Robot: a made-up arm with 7 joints. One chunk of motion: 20 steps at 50 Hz.
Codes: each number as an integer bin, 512 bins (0 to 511) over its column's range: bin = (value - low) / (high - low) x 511, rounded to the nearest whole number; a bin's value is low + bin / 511 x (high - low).
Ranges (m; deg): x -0.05..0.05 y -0.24..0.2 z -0.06..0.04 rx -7..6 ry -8..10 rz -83..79
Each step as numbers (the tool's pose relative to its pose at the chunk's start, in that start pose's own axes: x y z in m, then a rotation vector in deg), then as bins.
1 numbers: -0.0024 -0.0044 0.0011 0.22 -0.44 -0.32
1 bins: 243 274 312 284 215 261
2 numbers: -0.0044 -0.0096 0.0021 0.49 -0.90 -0.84
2 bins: 233 268 317 294 202 259
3 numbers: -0.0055 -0.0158 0.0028 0.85 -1.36 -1.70
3 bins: 227 260 321 309 189 256
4 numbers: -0.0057 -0.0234 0.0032 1.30 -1.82 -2.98
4 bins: 226 252 323 326 175 252
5 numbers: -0.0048 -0.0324 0.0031 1.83 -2.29 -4.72
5 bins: 231 241 322 347 162 247
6 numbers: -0.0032 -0.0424 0.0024 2.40 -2.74 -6.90
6 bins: 239 229 319 369 149 240
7 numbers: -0.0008 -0.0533 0.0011 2.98 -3.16 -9.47
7 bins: 251 217 312 392 137 232
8 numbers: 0.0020 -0.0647 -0.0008 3.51 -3.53 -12.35
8 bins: 266 204 303 413 127 223
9 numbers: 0.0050 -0.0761 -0.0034 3.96 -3.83 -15.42
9 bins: 281 190 289 431 118 213
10 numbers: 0.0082 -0.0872 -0.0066 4.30 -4.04 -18.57
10 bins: 297 177 273 444 112 203
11 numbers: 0.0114 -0.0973 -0.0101 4.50 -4.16 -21.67
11 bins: 314 166 255 452 109 193
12 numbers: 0.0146 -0.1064 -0.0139 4.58 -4.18 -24.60
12 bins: 330 155 236 455 108 184
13 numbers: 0.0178 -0.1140 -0.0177 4.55 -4.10 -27.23
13 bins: 346 146 216 454 111 176
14 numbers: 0.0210 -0.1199 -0.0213 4.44 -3.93 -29.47
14 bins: 363 139 198 450 116 169
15 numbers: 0.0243 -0.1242 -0.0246 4.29 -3.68 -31.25
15 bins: 380 134 181 444 123 163
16 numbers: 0.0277 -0.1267 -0.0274 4.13 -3.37 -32.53
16 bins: 397 132 167 437 131 159
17 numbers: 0.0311 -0.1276 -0.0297 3.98 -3.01 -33.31
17 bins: 414 131 155 432 142 157
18 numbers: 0.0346 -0.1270 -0.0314 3.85 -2.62 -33.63
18 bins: 432 131 146 426 153 156
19 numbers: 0.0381 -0.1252 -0.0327 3.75 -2.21 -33.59
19 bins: 450 133 140 423 164 156
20 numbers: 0.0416 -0.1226 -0.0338 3.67 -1.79 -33.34
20 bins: 468 136 134 419 176 157
